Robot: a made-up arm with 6 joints. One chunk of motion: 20 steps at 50 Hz.
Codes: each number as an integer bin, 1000 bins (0 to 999) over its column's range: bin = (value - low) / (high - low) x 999, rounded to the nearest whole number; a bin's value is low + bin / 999 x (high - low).
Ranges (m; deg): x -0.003..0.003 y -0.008..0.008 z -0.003..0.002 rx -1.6..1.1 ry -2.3..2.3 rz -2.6..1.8
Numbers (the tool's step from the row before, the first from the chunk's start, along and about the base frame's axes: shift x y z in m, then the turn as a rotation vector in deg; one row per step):
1: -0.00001 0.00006 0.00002 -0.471 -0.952 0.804
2: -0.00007 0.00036 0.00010 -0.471 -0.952 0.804
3: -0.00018 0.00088 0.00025 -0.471 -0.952 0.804
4: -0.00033 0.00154 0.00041 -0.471 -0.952 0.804
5: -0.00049 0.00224 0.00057 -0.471 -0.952 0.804
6: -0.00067 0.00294 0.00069 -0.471 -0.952 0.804
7: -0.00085 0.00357 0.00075 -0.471 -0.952 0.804
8: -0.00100 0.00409 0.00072 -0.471 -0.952 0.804
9: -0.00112 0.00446 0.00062 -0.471 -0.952 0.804
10: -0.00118 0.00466 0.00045 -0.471 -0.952 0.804
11: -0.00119 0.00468 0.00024 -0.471 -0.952 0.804
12: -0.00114 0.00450 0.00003 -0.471 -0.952 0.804
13: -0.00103 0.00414 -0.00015 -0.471 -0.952 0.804
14: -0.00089 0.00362 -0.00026 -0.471 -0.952 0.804
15: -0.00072 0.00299 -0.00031 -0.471 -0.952 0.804
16: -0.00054 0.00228 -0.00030 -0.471 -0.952 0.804
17: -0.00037 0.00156 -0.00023 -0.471 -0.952 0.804
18: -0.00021 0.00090 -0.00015 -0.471 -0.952 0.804
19: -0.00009 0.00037 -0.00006 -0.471 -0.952 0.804
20: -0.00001 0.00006 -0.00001 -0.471 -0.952 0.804
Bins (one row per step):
1: 498 503 603 418 293 773
2: 488 522 619 418 293 773
3: 470 554 649 418 293 773
4: 445 596 681 418 293 773
5: 418 639 713 418 293 773
6: 388 683 737 418 293 773
7: 358 722 749 418 293 773
8: 333 755 743 418 293 773
9: 313 778 723 418 293 773
10: 303 790 689 418 293 773
11: 301 792 647 418 293 773
12: 310 780 605 418 293 773
13: 328 758 569 418 293 773
14: 351 726 547 418 293 773
15: 380 686 537 418 293 773
16: 410 642 539 418 293 773
17: 438 597 553 418 293 773
18: 465 556 569 418 293 773
19: 485 523 587 418 293 773
20: 498 503 597 418 293 773

